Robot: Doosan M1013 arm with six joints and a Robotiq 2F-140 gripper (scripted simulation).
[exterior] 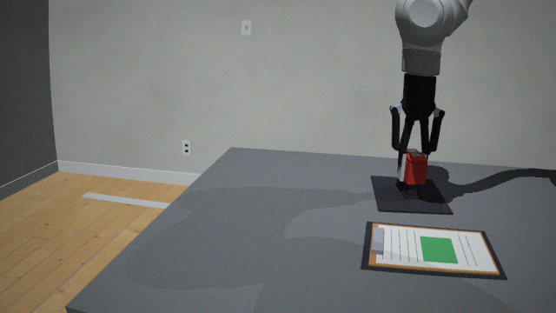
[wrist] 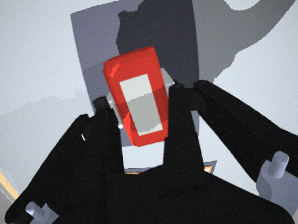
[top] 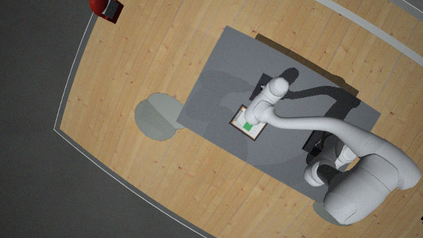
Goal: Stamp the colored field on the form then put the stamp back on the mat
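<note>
Right now the form is 27 cm to the left of my hand, 6 cm below it and 3 cm behind it. Round my hand: red stamp: 2 cm below; dark mat: 7 cm below.
</note>
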